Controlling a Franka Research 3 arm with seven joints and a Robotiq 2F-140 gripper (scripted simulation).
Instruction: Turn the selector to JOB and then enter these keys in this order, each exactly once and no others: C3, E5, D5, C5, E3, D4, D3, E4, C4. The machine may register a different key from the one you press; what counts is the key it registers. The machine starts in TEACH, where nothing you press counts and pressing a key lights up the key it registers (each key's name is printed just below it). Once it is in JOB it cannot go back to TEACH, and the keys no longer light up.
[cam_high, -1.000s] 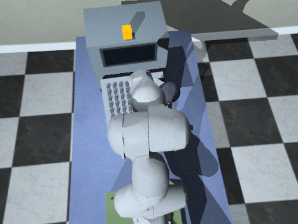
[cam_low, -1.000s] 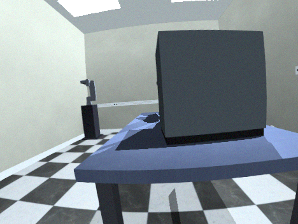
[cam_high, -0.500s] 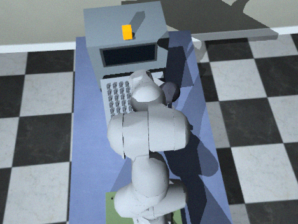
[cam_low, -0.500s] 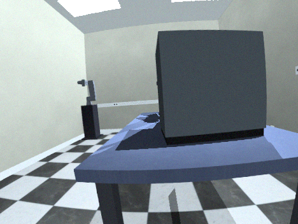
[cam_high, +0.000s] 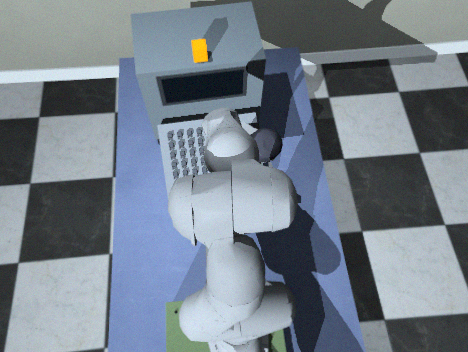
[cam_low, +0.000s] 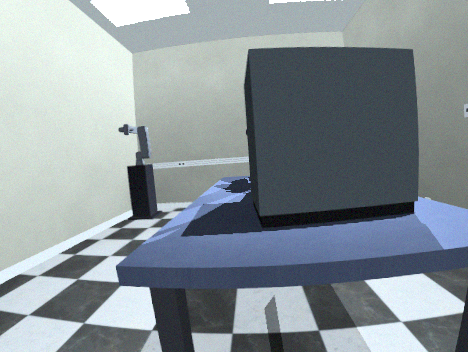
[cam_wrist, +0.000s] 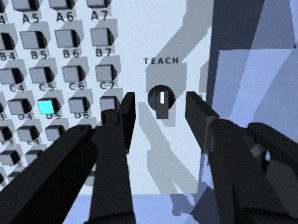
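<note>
Now: hand 3 cm above the black selector knob and 2 cm short of it. Round my hand: sloped keypad (11 cm to the left, 8 cm below, 4 cm ahead).
</note>
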